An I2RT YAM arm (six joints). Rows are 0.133 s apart.
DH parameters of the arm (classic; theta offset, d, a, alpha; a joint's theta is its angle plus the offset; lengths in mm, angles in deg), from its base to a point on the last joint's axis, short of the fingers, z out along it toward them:
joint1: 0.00 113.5 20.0 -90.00
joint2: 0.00 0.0 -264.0 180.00
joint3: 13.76 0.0 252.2 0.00
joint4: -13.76 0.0 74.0 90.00
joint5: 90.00 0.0 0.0 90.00
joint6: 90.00 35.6 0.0 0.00
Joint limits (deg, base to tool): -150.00..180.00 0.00..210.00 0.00..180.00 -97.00..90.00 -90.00..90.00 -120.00..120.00
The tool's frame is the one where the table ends.
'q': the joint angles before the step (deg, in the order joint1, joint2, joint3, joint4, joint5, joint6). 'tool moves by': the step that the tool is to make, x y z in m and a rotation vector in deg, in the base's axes. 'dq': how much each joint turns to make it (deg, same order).
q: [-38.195, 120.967, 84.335, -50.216, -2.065, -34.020]
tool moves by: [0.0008, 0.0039, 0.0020, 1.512, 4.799, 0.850]
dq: [0.678, 1.303, 2.602, -6.021, 1.748, -0.196]
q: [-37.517, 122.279, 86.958, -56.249, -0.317, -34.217]
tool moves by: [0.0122, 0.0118, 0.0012, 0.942, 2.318, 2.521]
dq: [2.489, 1.474, 2.612, -3.564, 0.613, -0.003]
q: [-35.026, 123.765, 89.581, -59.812, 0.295, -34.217]
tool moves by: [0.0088, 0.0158, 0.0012, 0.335, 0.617, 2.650]
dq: [2.623, -0.112, 0.085, -0.896, 0.066, -0.022]
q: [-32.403, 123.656, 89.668, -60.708, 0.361, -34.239]
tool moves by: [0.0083, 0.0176, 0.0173, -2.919, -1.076, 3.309]
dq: [3.001, -2.662, -0.021, -0.214, 1.967, -0.189]
